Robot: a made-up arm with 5 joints. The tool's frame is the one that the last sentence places. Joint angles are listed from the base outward.
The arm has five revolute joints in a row. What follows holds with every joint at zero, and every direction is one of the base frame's.
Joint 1 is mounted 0.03 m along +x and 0.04 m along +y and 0.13 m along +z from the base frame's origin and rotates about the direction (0.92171, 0.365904, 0.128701).
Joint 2 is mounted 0.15 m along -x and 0.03 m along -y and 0.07 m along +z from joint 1 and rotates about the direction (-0.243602, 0.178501, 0.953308).
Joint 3 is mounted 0.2 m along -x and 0.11 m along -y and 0.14 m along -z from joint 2 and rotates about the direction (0.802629, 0.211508, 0.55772).
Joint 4 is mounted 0.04 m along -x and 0.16 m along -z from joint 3 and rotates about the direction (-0.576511, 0.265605, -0.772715).
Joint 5 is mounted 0.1 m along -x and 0.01 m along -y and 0.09 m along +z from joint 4 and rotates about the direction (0.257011, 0.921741, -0.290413).
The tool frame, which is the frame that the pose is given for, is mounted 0.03 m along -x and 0.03 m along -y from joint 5; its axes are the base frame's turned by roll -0.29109, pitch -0.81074 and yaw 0.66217 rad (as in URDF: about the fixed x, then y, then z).
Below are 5 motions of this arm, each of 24 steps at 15 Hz.
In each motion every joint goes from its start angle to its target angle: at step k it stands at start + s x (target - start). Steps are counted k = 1, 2, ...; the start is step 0. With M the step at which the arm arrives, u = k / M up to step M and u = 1 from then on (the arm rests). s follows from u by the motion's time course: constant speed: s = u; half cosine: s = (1 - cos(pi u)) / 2; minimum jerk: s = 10 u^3 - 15 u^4 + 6 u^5.
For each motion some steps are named. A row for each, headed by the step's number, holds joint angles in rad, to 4 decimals.
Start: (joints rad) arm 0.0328 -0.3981 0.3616 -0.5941 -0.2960
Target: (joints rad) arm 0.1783 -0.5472 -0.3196 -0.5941 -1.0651
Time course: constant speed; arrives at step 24
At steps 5, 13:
5: 0.0631 -0.4292 0.2197 -0.5941 -0.4562
13: 0.1116 -0.4789 -0.0074 -0.5941 -0.7126

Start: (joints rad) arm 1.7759 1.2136 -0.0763 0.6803 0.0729
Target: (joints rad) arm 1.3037 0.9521 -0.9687 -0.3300 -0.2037
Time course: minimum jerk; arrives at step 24
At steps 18, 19, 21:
18: 1.3526 0.9792 -0.8763 -0.2254 -0.1751
19: 1.3342 0.9690 -0.9111 -0.2648 -0.1859
21: 1.3113 0.9563 -0.9544 -0.3138 -0.1993

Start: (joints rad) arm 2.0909 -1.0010 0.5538 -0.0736 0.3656
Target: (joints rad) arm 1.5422 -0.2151 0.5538 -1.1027 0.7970
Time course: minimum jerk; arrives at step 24
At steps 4, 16, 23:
4: 2.0714 -0.9731 0.5538 -0.1101 0.3809
16: 1.6574 -0.3800 0.5538 -0.8867 0.7065
23: 1.5426 -0.2156 0.5538 -1.1020 0.7967

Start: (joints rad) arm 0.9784 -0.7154 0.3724 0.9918 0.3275
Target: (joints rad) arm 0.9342 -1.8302 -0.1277 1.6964 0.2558
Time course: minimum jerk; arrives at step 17
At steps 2, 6, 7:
2: 0.9778 -0.7305 0.3656 1.0013 0.3265
6: 0.9678 -0.9827 0.2525 1.1607 0.3103
7: 0.9635 -1.0922 0.2034 1.2299 0.3033

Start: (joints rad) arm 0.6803 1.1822 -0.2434 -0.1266 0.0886
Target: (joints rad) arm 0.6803 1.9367 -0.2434 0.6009 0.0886
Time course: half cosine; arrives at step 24
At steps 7, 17, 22, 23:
7: 0.6803 1.3298 -0.2434 0.0157 0.0886
17: 0.6803 1.7891 -0.2434 0.4586 0.0886
22: 0.6803 1.9238 -0.2434 0.5885 0.0886
23: 0.6803 1.9335 -0.2434 0.5978 0.0886

